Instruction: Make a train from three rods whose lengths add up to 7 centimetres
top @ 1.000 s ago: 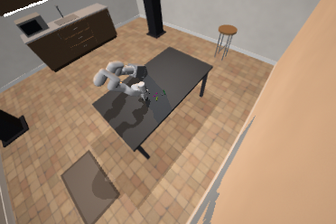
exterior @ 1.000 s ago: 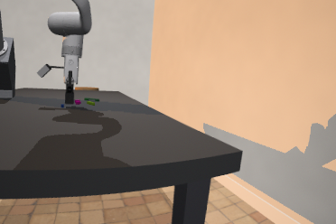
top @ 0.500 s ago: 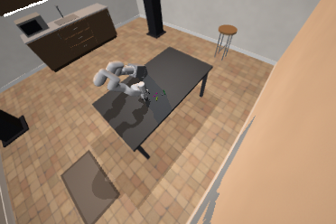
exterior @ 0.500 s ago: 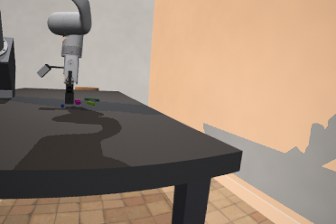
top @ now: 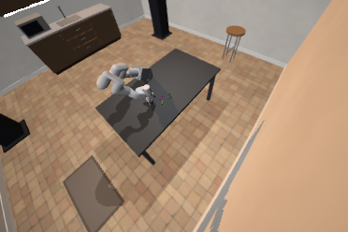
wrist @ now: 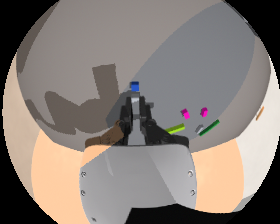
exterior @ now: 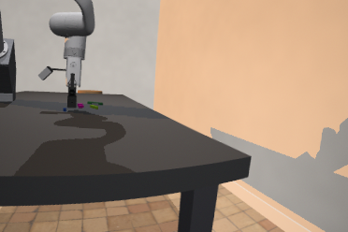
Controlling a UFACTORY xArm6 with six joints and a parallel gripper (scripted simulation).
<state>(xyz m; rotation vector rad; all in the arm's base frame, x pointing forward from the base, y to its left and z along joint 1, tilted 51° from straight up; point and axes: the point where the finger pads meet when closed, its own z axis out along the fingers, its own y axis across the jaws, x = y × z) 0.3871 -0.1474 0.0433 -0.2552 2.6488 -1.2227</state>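
My hand is 3 cm past the blue rod and 3 cm above it. From my hand the other things lie so: pale grey piece 9 cm ahead, 18 cm to the left, 3 cm below; lime rod 8 cm ahead, 9 cm to the left, 3 cm below; magenta rod 3 cm ahead, 10 cm to the left, 3 cm below.
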